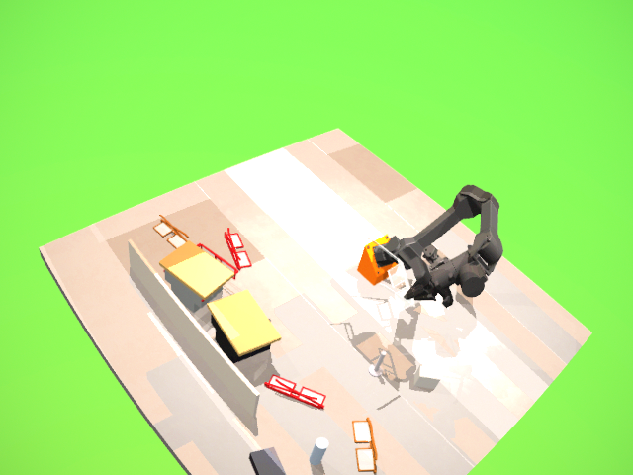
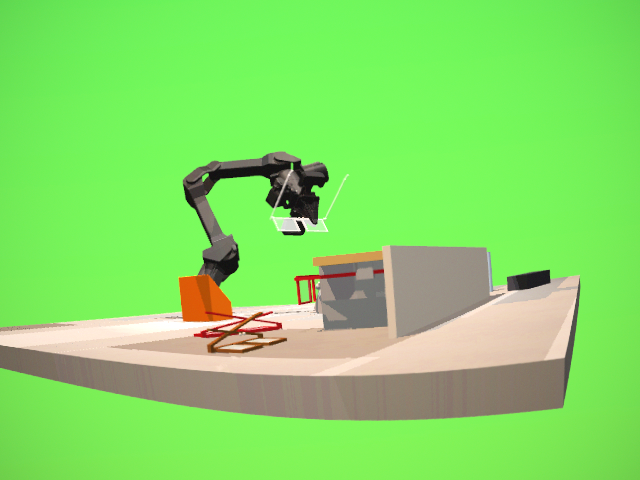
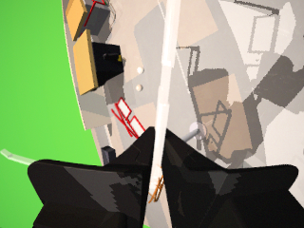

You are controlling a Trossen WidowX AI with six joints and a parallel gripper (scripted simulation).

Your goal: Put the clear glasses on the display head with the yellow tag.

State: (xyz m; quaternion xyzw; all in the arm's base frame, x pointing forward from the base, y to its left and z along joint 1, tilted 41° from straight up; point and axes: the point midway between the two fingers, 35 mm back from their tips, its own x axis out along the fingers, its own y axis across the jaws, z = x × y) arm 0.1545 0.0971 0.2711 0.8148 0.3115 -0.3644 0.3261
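Now: gripper tip 320 mm short of the black display head, 180 mm to the left of it and 150 mm above it. Also, from my gripper tip: grey display head: 360 mm ahead, 400 mm to the right, 150 mm below; peg: 70 mm ahead, 60 mm to the left, 180 mm below; white cube: 30 mm behind, 160 mm to the left, 180 mm below.
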